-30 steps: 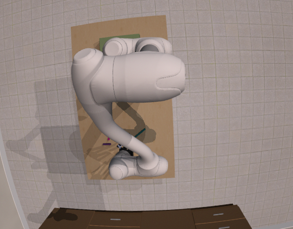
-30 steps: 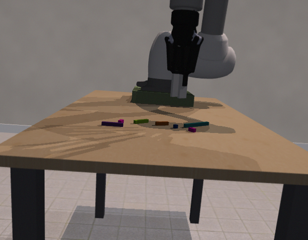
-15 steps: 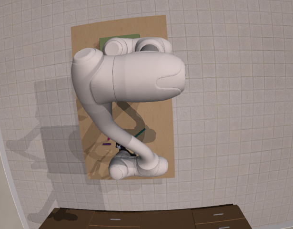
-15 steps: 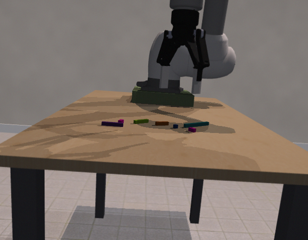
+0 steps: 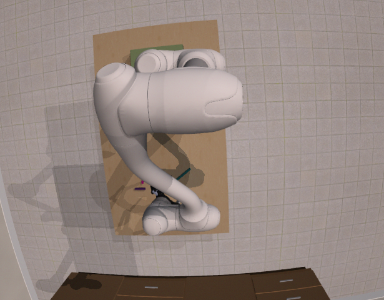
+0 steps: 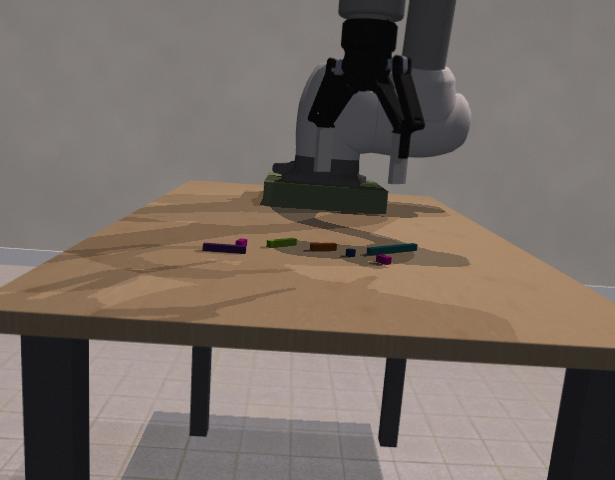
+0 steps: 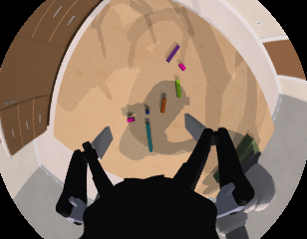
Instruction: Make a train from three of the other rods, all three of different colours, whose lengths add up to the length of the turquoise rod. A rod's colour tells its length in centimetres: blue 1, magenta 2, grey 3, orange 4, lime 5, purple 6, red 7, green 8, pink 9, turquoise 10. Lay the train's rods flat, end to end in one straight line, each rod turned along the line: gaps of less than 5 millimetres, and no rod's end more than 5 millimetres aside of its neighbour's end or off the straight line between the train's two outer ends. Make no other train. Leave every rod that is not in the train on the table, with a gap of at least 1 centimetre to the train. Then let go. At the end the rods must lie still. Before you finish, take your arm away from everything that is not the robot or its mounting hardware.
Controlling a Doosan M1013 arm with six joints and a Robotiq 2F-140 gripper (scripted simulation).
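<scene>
The orange rod lies 20 mm behind my hand, 40 mm to the right of it and 120 mm below it. Also, from my hand: blue rod (120 mm below); then lime rod (20 mm behind, 110 mm to the right, 120 mm below); then turquoise rod (60 mm behind, 60 mm to the left, 120 mm below).
</scene>
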